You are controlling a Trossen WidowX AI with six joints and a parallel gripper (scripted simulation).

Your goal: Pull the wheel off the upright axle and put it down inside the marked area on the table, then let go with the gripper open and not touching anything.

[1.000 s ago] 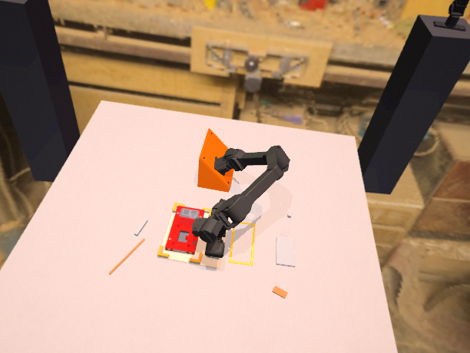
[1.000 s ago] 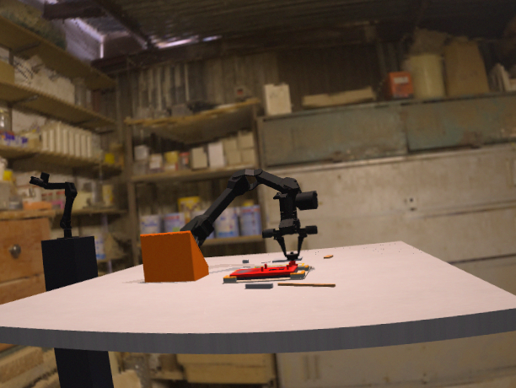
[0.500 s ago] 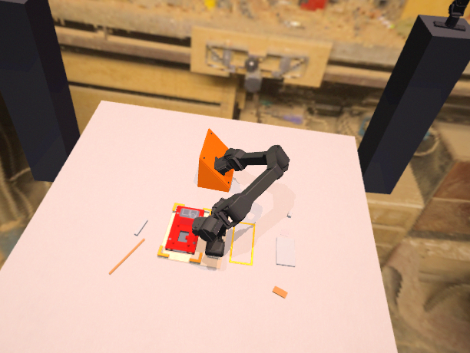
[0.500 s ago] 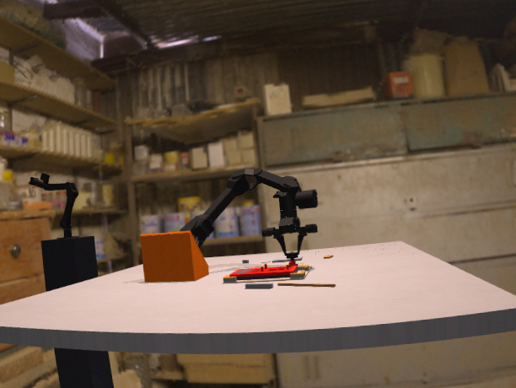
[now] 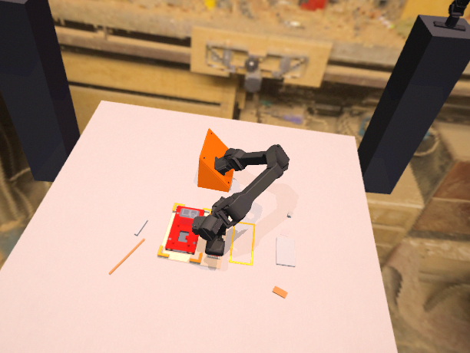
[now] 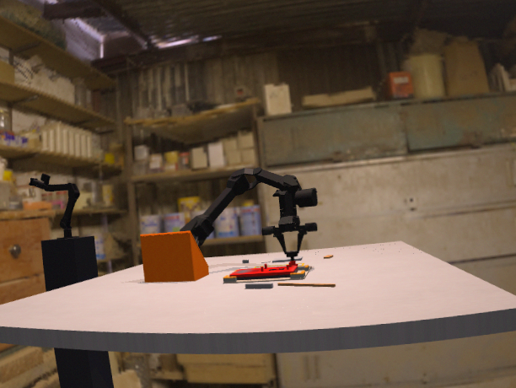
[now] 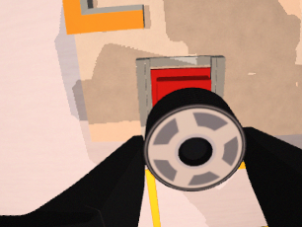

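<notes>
Right now the upright axle is 20 mm below my gripper tip. Round my gripper tip: wheel right at my gripper tip; orange tile 230 mm to the left, 140 mm ahead, 50 mm below; grey bar 280 mm to the right, 90 mm behind, 50 mm below.
</notes>
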